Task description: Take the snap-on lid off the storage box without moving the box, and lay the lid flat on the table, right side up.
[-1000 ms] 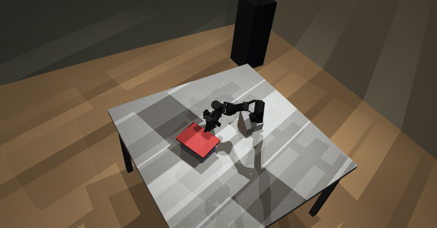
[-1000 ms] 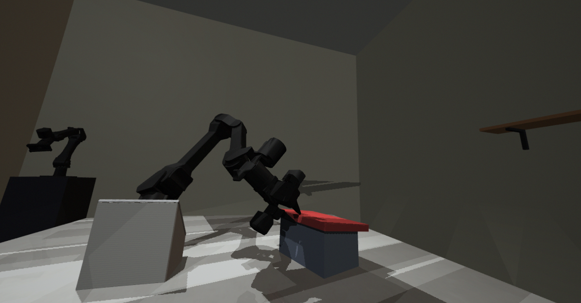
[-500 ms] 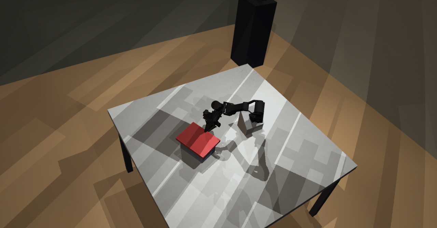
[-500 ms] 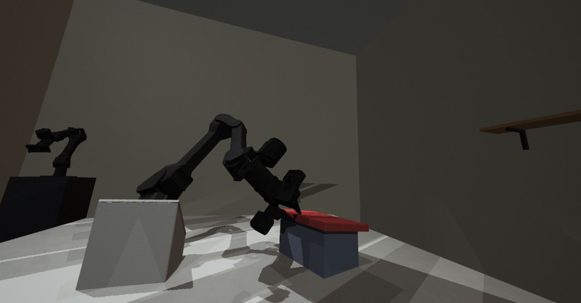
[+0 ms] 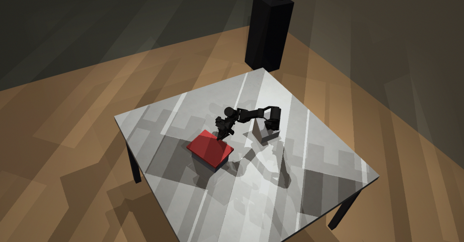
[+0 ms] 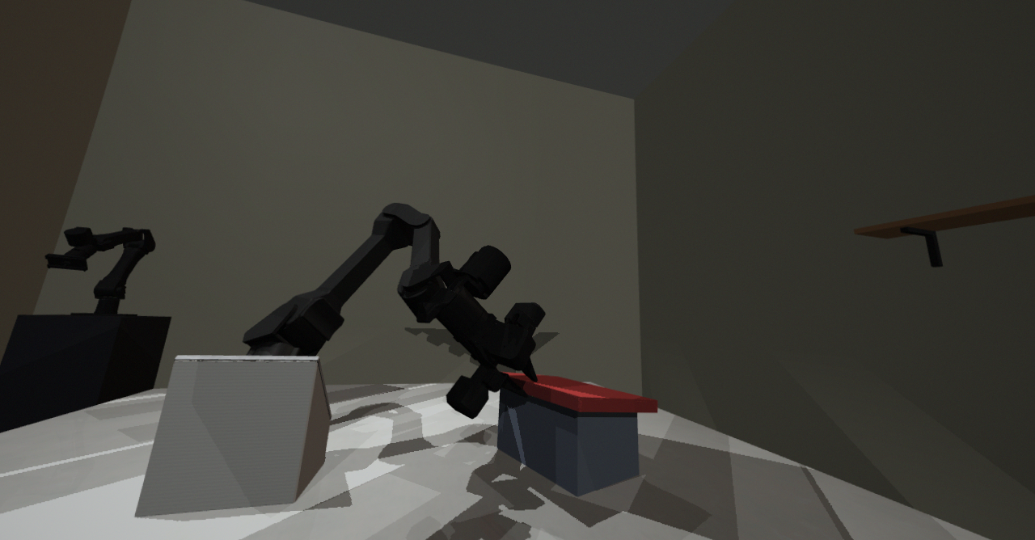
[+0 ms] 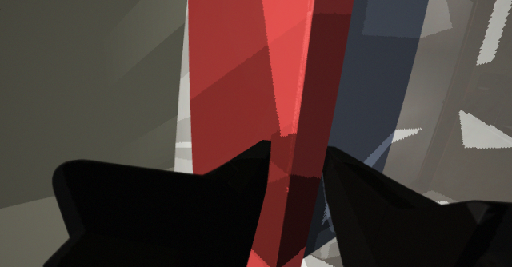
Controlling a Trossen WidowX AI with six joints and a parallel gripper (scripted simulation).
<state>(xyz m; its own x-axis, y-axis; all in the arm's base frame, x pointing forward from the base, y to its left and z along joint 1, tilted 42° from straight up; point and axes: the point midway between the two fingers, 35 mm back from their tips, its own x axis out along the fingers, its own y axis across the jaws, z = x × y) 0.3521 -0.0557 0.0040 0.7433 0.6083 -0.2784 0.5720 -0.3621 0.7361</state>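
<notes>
The red lid is 70 mm ahead of my gripper tip and 30 mm to the left of it. From my gripper tip the other things lie so: storage box 70 mm ahead, 20 mm to the left, 60 mm below.
</notes>
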